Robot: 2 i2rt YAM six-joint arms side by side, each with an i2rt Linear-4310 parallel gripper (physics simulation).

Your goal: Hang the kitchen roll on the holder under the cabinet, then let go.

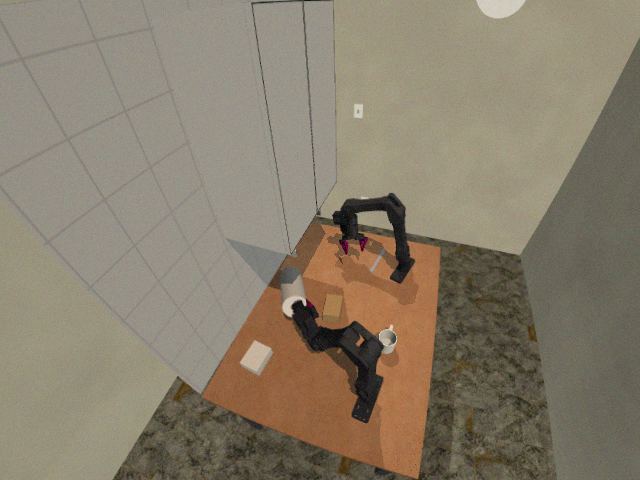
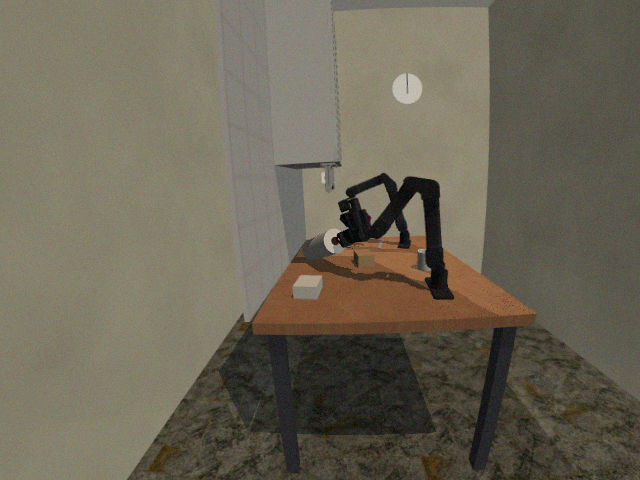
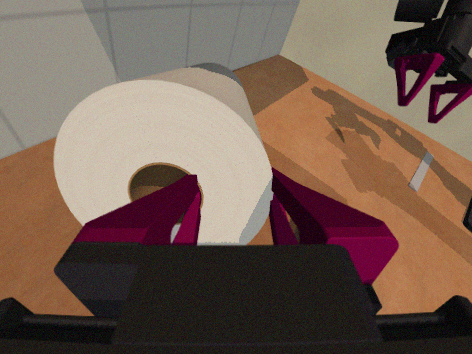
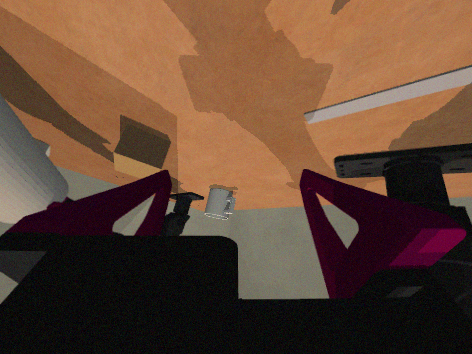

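Pixels of known places: left gripper, fingertip midpoint: (image 1: 302,301) (image 2: 339,238) (image 3: 235,176) (image 4: 41,199); right gripper, fingertip midpoint: (image 1: 354,253) (image 3: 417,114) (image 4: 235,176); left arm's base, link origin: (image 1: 368,396) (image 2: 438,288) (image 4: 185,196); right arm's base, link origin: (image 1: 402,269) (image 2: 404,244) (image 4: 408,160).
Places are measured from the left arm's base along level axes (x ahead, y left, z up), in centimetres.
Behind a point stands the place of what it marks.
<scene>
The white kitchen roll (image 1: 293,289) @(x 46.1, y -24.5, z 18.5 cm) (image 2: 318,246) @(x 50.5, y -19.8, z 12.1 cm) (image 3: 110,125) @(x 45.3, y -17.7, z 18.0 cm) (image 4: 20,170) @(x 44.2, y -30.3, z 12.3 cm) is tilted near the tiled wall and appears to be above the table. My left gripper (image 1: 302,305) @(x 40.7, y -22.3, z 15.4 cm) (image 2: 338,240) @(x 40.7, y -22.3, z 15.4 cm) (image 3: 235,176) @(x 40.7, y -22.3, z 15.4 cm) is shut on the roll's wall at one end, with one finger at the core hole and the other outside. The grey holder (image 1: 293,253) @(x 45.4, y -28.1, z 39.1 cm) (image 2: 329,178) @(x 45.1, y -28.0, z 43.2 cm) hangs under the cabinet (image 2: 305,103) @(x 52.2, y -16.9, z 75.7 cm), higher than the roll and apart from it. My right gripper (image 1: 355,250) @(x 31.0, y -62.3, z 12.2 cm) (image 3: 417,115) @(x 31.0, y -62.3, z 12.2 cm) (image 4: 235,176) @(x 31.0, y -62.3, z 12.2 cm) is open and empty above the far part of the table.
A tan block (image 1: 332,306) @(x 29.8, y -30.8, z 6.0 cm) (image 2: 363,258) @(x 29.8, y -25.5, z 4.6 cm) (image 4: 137,166) @(x 30.5, y -34.2, z 6.0 cm) lies beside the roll. A white box (image 1: 256,357) @(x 49.1, y 6.4, z 5.0 cm) (image 2: 307,287) @(x 48.8, y 11.8, z 4.6 cm) lies at the near wall side. A mug (image 1: 387,341) @(x 0.3, y -26.5, z 0.8 cm) (image 2: 422,259) @(x 2.7, y -21.0, z 5.4 cm) (image 4: 218,201) @(x 3.3, y -27.3, z 4.4 cm) stands near the left arm. A pale strip (image 1: 377,260) @(x 20.3, y -72.9, z 0.2 cm) (image 3: 421,172) @(x 20.3, y -71.3, z 0.2 cm) (image 4: 390,95) @(x 20.6, y -71.3, z 0.2 cm) lies by the right arm's base.
</scene>
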